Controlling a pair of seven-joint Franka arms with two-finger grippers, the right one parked.
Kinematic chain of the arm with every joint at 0, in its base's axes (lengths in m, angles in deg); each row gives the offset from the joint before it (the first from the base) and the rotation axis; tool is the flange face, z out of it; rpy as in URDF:
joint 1: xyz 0 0 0.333 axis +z
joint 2: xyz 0 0 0 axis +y
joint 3: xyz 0 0 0.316 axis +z
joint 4: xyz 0.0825 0 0 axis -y
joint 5: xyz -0.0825 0 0.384 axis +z
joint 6: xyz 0 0 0 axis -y
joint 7: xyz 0.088 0 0 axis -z
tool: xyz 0 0 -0.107 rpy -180 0 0
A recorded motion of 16 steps. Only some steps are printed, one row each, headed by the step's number.
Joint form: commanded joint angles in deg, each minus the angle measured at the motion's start. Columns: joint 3, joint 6, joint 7, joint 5, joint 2, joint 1, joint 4.
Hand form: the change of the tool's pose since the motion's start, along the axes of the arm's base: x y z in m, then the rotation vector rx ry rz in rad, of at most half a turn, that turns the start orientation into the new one. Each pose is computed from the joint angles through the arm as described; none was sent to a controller.
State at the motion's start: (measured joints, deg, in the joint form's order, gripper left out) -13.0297 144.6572 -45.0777 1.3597 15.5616 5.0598 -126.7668
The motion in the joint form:
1: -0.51 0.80 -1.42 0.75 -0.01 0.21 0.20
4: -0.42 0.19 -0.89 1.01 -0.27 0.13 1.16
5: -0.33 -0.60 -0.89 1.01 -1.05 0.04 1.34
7: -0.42 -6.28 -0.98 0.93 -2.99 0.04 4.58
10: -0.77 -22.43 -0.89 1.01 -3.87 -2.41 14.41
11: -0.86 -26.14 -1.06 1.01 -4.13 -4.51 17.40
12: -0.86 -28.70 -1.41 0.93 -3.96 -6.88 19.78
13: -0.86 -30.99 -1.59 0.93 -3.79 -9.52 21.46
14: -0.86 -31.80 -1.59 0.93 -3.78 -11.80 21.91
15: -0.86 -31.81 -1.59 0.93 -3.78 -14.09 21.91
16: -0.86 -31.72 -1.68 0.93 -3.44 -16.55 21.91
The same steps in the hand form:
1: 0.0023 -0.0033 0.0031 0.0017 -0.0181 0.0104
4: 0.0073 -0.0034 0.0112 0.0052 -0.0297 -0.0017
5: 0.0078 -0.0033 0.0186 0.0087 -0.0327 -0.0020
7: 0.0174 -0.0039 0.0515 0.0191 -0.0245 -0.0007
10: 0.0320 -0.0311 0.1104 0.0446 0.0671 -0.0496
11: 0.0329 -0.0533 0.1312 0.0494 0.0740 -0.0832
12: 0.0318 -0.0777 0.1448 0.0512 0.0794 -0.1165
13: 0.0263 -0.1044 0.1532 0.0562 0.0915 -0.1587
14: 0.0187 -0.1271 0.1556 0.0599 0.0967 -0.1983
15: 0.0101 -0.1497 0.1556 0.0619 0.0957 -0.2382
16: 0.0005 -0.1738 0.1522 0.0639 0.0989 -0.2797

